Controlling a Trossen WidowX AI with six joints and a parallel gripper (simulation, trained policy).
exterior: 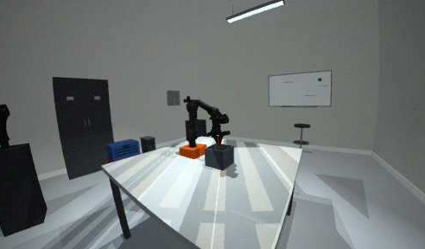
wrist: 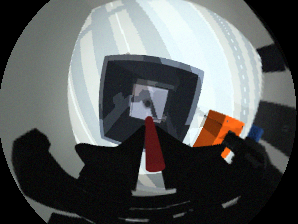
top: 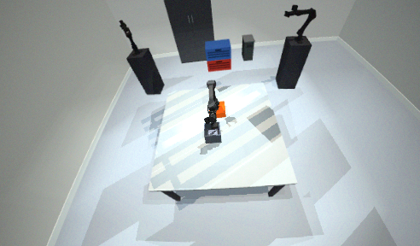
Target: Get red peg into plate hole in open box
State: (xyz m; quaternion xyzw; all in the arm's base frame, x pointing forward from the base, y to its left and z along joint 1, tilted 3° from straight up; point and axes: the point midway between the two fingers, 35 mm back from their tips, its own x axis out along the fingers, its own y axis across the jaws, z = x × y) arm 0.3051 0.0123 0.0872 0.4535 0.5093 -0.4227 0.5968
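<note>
The red peg lies 2 cm above my gripper tip. The rest, counted from my gripper tip: grey plate: 2 cm ahead, 2 cm to the right, 10 cm below.
</note>
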